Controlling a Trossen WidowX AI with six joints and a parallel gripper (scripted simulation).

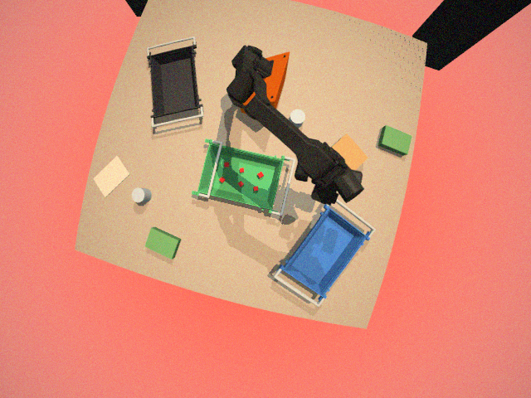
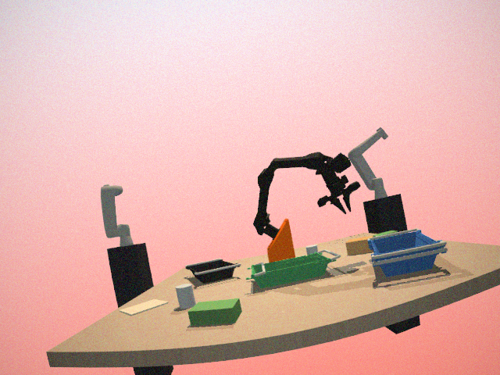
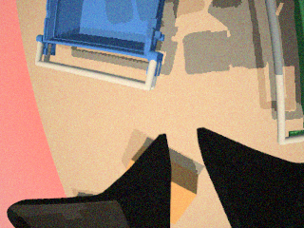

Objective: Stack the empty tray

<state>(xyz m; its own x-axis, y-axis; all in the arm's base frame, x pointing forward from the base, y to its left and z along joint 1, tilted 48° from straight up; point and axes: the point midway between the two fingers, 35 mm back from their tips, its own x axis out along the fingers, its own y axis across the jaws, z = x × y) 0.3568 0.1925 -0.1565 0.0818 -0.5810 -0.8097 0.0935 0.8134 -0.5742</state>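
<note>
Now: gripper tip 610 mm to the left of the black tray, 320 mm past it and 150 mm above it. From my gripper tip the other things lie so: cream card 820 mm to the right, 190 mm below, 90 mm ahead; then orange block 170 mm below, 140 mm behind, 100 mm to the left.
</note>
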